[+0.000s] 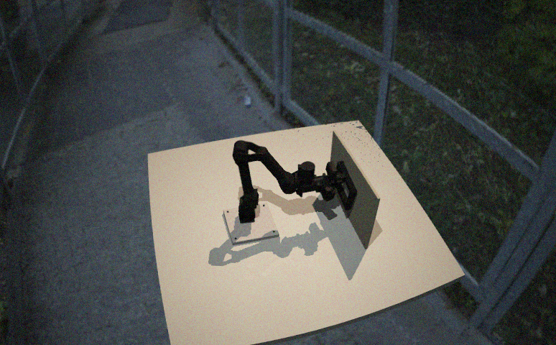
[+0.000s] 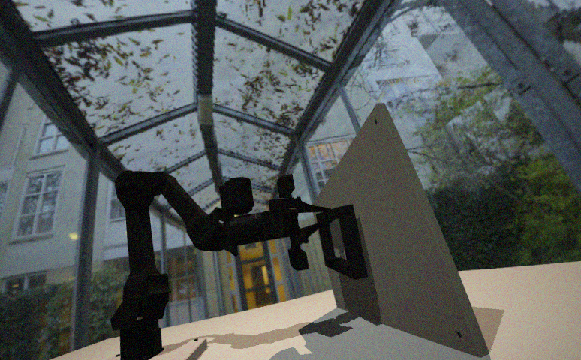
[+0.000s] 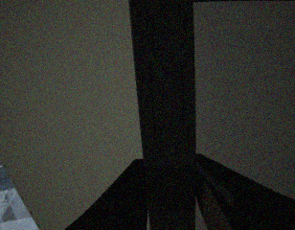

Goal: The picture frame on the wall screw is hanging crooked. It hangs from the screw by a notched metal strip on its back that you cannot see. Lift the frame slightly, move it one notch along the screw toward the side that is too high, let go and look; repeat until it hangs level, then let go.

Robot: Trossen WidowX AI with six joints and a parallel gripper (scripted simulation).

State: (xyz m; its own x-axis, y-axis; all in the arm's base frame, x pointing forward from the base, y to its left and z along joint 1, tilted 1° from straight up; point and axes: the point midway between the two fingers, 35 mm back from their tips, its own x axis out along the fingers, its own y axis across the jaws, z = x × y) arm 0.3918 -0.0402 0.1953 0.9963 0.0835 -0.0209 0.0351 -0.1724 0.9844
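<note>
The black picture frame lies 5 cm below my gripper tip, 1 cm to the left of it and 1 cm ahead of it. Also, from my gripper tip: grey wall panel 6 cm below, 2 cm ahead.
</note>
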